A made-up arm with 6 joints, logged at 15 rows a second.
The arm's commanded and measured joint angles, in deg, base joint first. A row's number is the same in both.
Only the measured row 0 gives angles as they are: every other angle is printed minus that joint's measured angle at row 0.
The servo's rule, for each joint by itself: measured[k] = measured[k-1] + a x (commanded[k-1-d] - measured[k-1]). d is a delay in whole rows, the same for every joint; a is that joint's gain. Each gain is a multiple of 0.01, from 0.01 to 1. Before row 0 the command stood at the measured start. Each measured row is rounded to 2 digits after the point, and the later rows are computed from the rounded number. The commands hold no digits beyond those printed.
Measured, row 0:
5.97, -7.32, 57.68, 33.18, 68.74, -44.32
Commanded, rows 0 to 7:
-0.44, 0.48, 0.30, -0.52, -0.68, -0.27
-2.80, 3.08, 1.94, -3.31, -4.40, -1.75
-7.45, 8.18, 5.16, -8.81, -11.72, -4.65
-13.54, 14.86, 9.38, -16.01, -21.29, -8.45
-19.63, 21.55, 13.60, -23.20, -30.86, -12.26
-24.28, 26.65, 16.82, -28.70, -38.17, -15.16
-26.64, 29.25, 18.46, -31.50, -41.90, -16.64
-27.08, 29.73, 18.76, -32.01, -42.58, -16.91
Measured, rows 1 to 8:
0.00, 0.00, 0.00, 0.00, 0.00, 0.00
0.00, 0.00, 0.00, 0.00, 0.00, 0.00
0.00, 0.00, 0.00, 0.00, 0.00, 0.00
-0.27, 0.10, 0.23, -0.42, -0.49, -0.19
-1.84, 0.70, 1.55, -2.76, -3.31, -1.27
-5.32, 2.20, 4.33, -7.66, -9.37, -3.60
-10.42, 4.73, 8.22, -14.42, -17.95, -6.95
-16.13, 8.09, 12.36, -21.53, -27.25, -10.61
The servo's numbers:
d 3
a 0.62 0.20 0.77 0.81 0.72 0.69

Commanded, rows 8 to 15:
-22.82, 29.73, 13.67, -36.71, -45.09, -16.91
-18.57, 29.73, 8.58, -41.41, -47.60, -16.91
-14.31, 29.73, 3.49, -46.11, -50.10, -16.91
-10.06, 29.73, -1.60, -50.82, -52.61, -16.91
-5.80, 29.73, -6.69, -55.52, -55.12, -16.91
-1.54, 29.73, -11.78, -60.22, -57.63, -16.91
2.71, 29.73, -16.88, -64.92, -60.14, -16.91
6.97, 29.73, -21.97, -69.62, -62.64, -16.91
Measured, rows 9 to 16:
-21.18, 11.80, 15.79, -27.34, -35.11, -13.75
-24.57, 15.29, 17.85, -30.71, -40.00, -15.74
-26.13, 18.18, 18.55, -31.76, -41.86, -16.55
-24.08, 20.49, 14.79, -35.77, -44.19, -16.80
-20.66, 22.34, 10.01, -40.34, -46.65, -16.88
-16.72, 23.82, 4.99, -45.01, -49.13, -16.90
-12.59, 25.00, -0.08, -49.72, -51.64, -16.91
-8.38, 25.95, -5.17, -54.42, -54.15, -16.91

